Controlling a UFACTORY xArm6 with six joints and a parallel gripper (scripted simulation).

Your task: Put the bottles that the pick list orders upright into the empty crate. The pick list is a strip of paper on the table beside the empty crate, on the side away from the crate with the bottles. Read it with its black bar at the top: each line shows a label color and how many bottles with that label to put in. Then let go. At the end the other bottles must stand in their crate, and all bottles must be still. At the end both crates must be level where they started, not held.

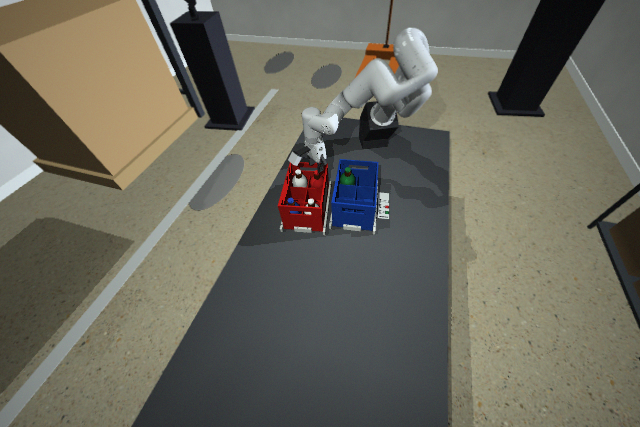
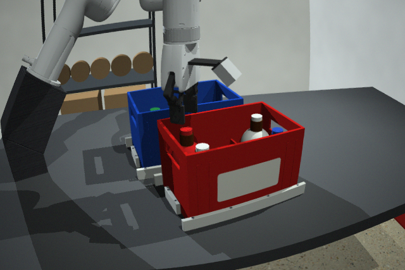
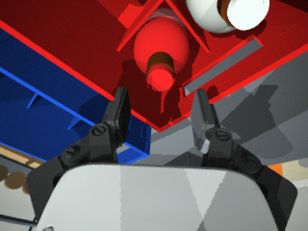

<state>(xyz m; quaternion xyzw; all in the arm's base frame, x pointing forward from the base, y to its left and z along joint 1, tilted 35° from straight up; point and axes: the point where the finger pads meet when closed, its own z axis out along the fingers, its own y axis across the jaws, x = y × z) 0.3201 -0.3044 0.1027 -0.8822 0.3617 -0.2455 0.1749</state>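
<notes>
Now: the red-capped bottle 12 cm below my hand. The rest, counted from my hand: white-capped bottle: 18 cm ahead, 12 cm below, 1 cm to the left; green-capped bottle: 14 cm to the left, 12 cm below, 3 cm behind; red crate: 12 cm below, 9 cm ahead, 4 cm to the right.
</notes>
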